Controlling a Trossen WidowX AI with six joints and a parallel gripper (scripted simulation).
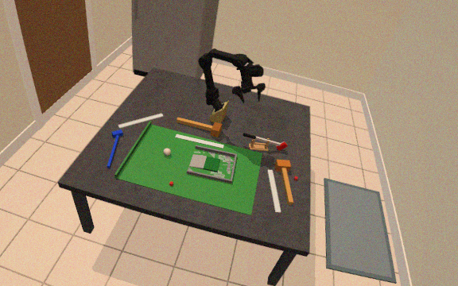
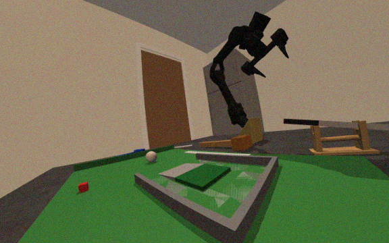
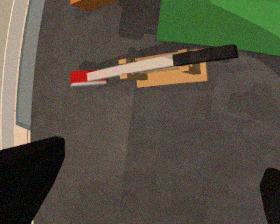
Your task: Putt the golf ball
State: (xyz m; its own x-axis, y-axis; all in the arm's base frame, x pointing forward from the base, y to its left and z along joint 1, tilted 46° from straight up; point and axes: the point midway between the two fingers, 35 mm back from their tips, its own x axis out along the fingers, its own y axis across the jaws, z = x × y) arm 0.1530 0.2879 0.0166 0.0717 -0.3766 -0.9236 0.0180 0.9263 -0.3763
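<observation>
Right now my gripper tip is 25 cm above the wooden rack, 11 cm to the right of it and 5 cm short of it. Also, from my gripper tip: white golf ball 38 cm to the right, 33 cm ahead, 26 cm below; low grey frame 30 cm ahead, 28 cm below, 10 cm to the right; green mat 34 cm ahead, 28 cm below, 21 cm to the right.
</observation>
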